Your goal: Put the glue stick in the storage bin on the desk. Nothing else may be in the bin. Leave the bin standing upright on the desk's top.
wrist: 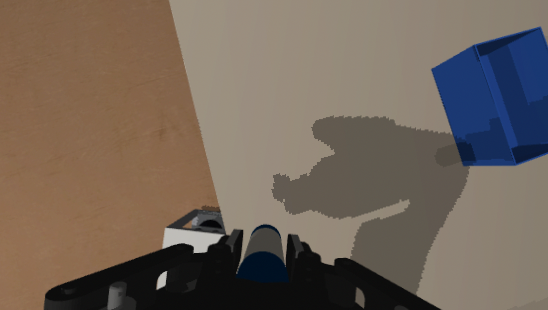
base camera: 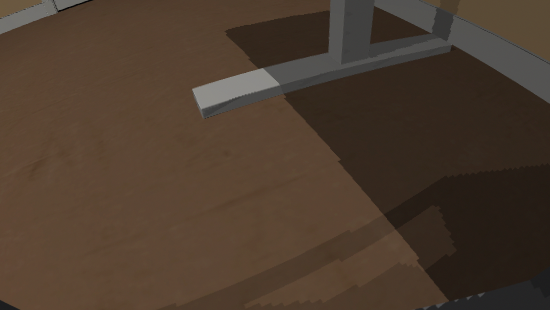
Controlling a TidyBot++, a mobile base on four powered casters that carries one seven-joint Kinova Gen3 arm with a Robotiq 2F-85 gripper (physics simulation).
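Places are measured from the arm's base along level axes (x ahead, y left, z up), in centimetres.
Pixels of known places: gripper, fingertip midpoint: [wrist: 264,245].
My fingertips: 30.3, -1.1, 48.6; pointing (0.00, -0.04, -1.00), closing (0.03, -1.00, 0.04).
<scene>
For each thing: its top centre in the pictures, then the offset to it from my fingertips, as dx, dy, dz. "*": a spot on its surface instead. Level surfaces: height alone.
- glue stick, surface spot: [wrist: 263,245] * +0.7, +0.2, +2.1
- blue storage bin, top centre: [wrist: 529,93] +19.1, -31.7, -8.7
- desk top, surface height: dz -16.2
- grey desk leg, surface spot: [base camera: 350,35] * +38.0, -17.2, -79.0
- brown floor, surface height: dz -88.3
My gripper [wrist: 264,245] is shut on the glue stick [wrist: 263,245], a grey cylinder with dark blue ends, at the bottom middle of the wrist view. The blue storage bin [wrist: 457,107] stands upright on the desk top [wrist: 280,65] at the right of the wrist view, its opening facing up and cut off by the view's edge. The part of its inside that shows holds no object; the rest is out of view. The gripper is above the desk top, near its left edge and to the left of the bin.
A white and dark part of the robot's base [wrist: 187,240] shows beside the desk edge, behind the left finger. The arm's shadow lies on the desk top towards the bin. In the base camera view a grey desk leg [base camera: 350,35] rises from its foot bar [base camera: 235,92] on the brown floor [base camera: 175,200].
</scene>
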